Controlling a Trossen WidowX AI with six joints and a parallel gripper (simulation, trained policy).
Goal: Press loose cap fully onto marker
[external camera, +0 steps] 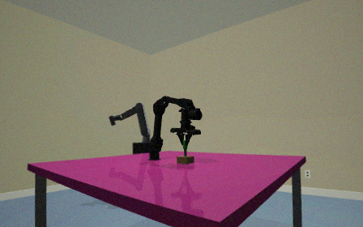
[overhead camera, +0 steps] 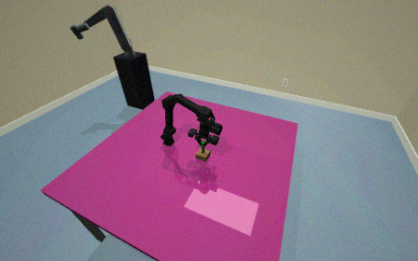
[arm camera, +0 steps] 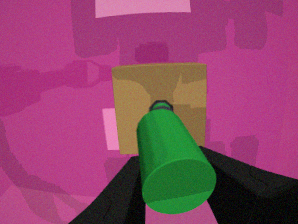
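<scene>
Now: gripper tip 10 mm to the right of the holder block and 90 mm above it. The rest, counted from my gripper tip: green cap: 10 mm to the left, 10 mm above.
</scene>
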